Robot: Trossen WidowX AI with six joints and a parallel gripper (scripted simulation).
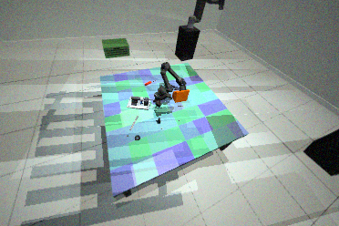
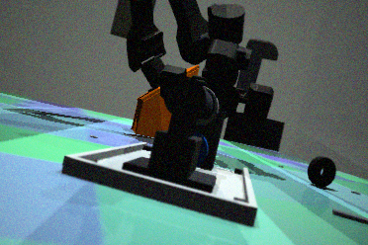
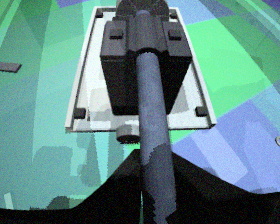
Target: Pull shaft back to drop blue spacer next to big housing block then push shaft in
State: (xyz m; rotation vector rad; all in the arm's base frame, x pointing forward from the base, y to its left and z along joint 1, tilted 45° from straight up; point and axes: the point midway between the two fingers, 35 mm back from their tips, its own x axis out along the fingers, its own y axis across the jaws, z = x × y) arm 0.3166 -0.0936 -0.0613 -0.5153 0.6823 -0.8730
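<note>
My gripper tip is 5 cm short of the dark shaft, 3 cm to the left of it and 3 cm below it. From my gripper tip the other things lie so: blue spacer: 11 cm ahead, 7 cm to the right, 2 cm below; then light grey spacer: 9 cm ahead, 6 cm to the right, 3 cm above.
</note>
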